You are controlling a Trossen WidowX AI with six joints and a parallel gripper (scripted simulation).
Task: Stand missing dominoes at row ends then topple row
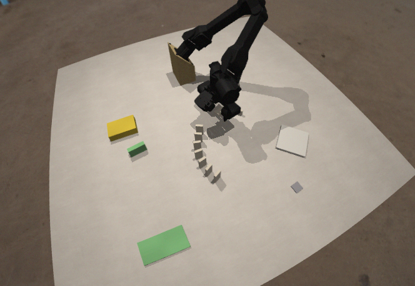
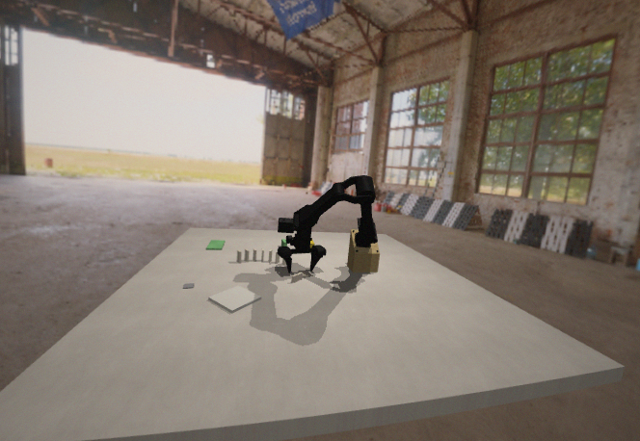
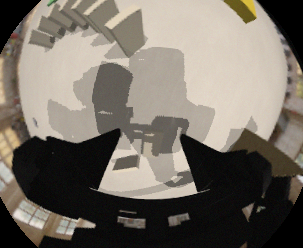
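Now: the white tile 220 mm ahead of my gripper tip and 210 mm to the left of it. The rest, counted from my gripper tip: small green block (50 mm ahead, 330 mm to the right, 10 mm above); then yellow block (70 mm behind, 370 mm to the right, 10 mm above); then small grey tile (380 mm ahead, 120 mm to the left).
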